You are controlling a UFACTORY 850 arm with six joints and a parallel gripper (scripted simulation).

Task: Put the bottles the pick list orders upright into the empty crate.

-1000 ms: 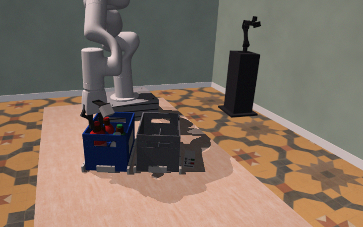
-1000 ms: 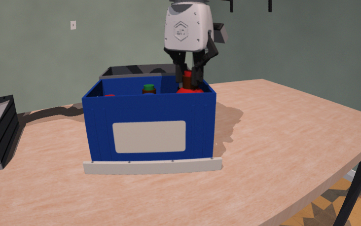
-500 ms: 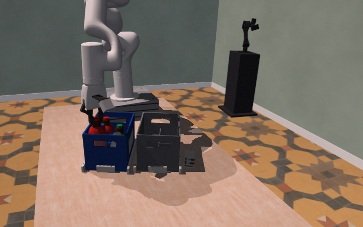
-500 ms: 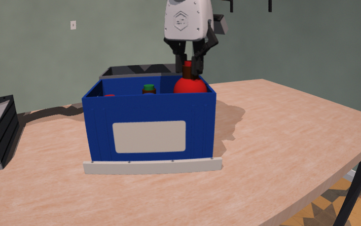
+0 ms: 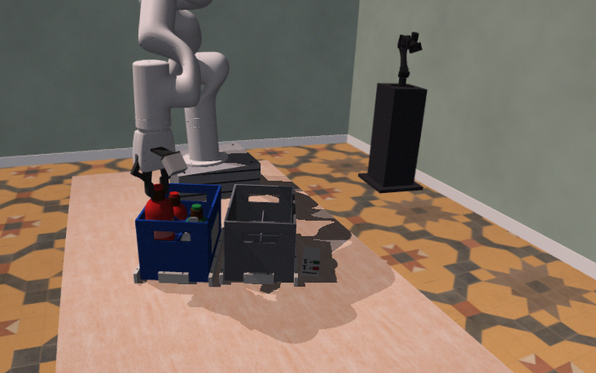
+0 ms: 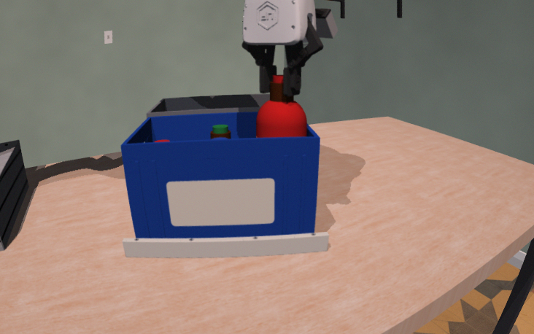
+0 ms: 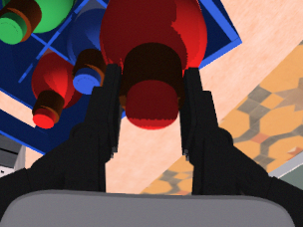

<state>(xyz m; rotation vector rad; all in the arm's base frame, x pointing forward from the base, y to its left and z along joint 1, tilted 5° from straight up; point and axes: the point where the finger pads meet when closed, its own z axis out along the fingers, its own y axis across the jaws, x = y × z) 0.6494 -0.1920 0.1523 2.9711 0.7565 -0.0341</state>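
The red-label bottle is 70 mm below my hand. From my hand the other things lie so: white-cap bottle (160 mm below, 90 mm to the left, 30 mm ahead); then blue crate (160 mm below, 70 mm to the left, 70 mm behind); then blue-capped bottle (160 mm below, 80 mm behind, 20 mm to the left).
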